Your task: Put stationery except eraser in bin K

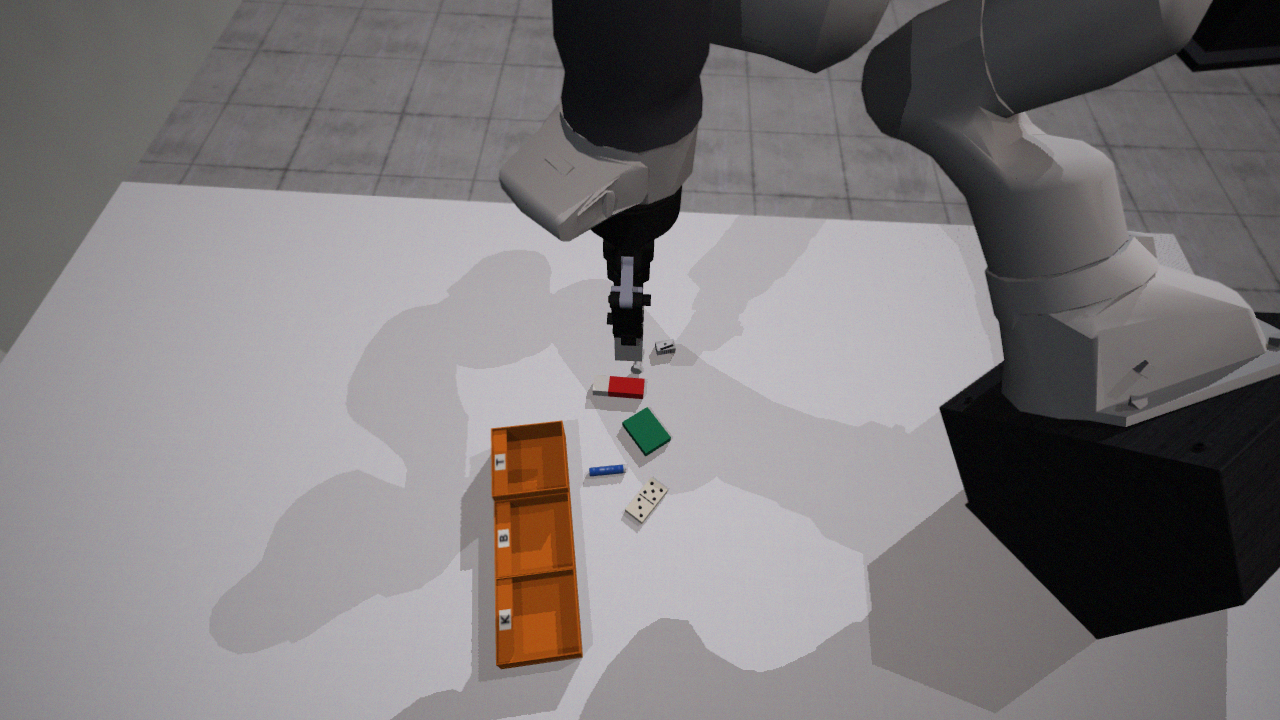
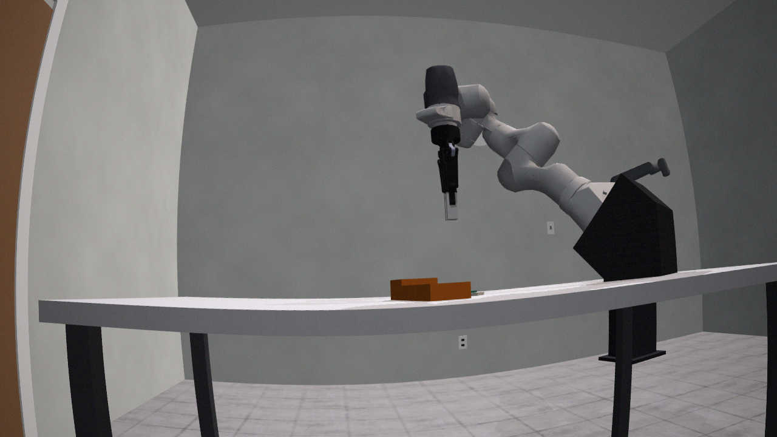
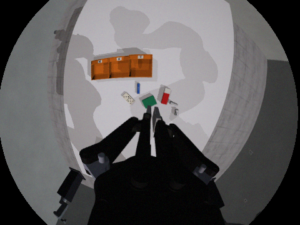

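The tray lies 120 mm ahead of my hand, 130 mm to the left of it and 200 mm below it. Round my hand: eraser (10 mm ahead, 60 mm to the right, 210 mm below); then green pad (20 mm behind, 10 mm to the left, 220 mm below); then small blue pen-like stick (30 mm ahead, 50 mm to the left, 220 mm below).
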